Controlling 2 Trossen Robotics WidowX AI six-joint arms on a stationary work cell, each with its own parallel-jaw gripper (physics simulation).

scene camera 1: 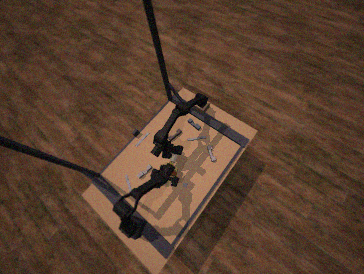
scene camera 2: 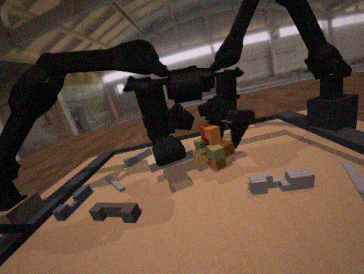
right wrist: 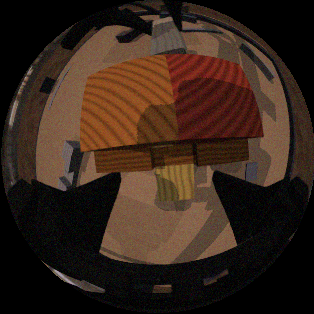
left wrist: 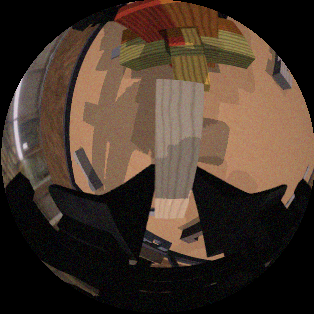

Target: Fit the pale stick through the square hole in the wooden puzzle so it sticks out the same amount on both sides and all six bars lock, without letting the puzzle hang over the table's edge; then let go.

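Frame: origin at the left arm's base, x ahead, y up, z right, level; centimetres.
Seen in the pictures: left gripper, between the fingertips: (scene camera 1: pixel 175 153) (right wrist: pixel 167 32) (left wrist: pixel 173 169); right gripper, between the fingertips: (right wrist: pixel 168 176); left arm's base, origin of its link: (scene camera 1: pixel 201 103) (scene camera 2: pixel 11 203) (left wrist: pixel 145 259); right arm's base, origin of its link: (scene camera 1: pixel 132 227) (scene camera 2: pixel 331 97).
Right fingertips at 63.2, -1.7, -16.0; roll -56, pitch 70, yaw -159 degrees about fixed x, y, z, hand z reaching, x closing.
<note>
Pixels of each thing's top centre, then the offset from my right fingertips to it, as dx, dy, dz.
- pale stick, centre of its top: (left wrist: pixel 166 170) (right wrist: pixel 167 25) (scene camera 2: pixel 168 151) -15.9, +4.1, +5.1
- dark brown notched block, centre of its top: (left wrist: pixel 202 234) (scene camera 2: pixel 111 207) (right wrist: pixel 135 25) -29.2, -1.8, +17.5
- blue-grey notched block, centre of its top: (left wrist: pixel 150 242) (scene camera 2: pixel 72 197) -46.2, -1.8, +11.0
- light grey notched block, centre of its top: (right wrist: pixel 62 175) (scene camera 2: pixel 280 174) +7.7, -1.8, +16.3
The pale stick (scene camera 2: pixel 188 148) (left wrist: pixel 179 130) (right wrist: pixel 168 37) is gripped by my left gripper (left wrist: pixel 173 169), and its free end points at the puzzle from outside it. The puzzle (scene camera 2: pixel 212 149) (left wrist: pixel 186 52) (right wrist: pixel 171 100) stands on the table, with upright orange and red bars and yellow, green and brown crossing bars. In the left wrist view a small square opening shows beside the yellow bar. My right gripper (right wrist: pixel 168 176) is open on the puzzle's far side from the stick, its fingers spread near the orange-brown bars. In scene camera 2 its farther finger is partly hidden.
A dark brown notched block (scene camera 2: pixel 115 212), a blue-grey notched block (scene camera 2: pixel 72 202), a light grey notched block (scene camera 2: pixel 300 179) and thin grey bars (scene camera 2: pixel 114 183) (scene camera 2: pixel 354 175) lie around the table. A dark raised rail (scene camera 1: pixel 205 207) runs along the table's edge.
</note>
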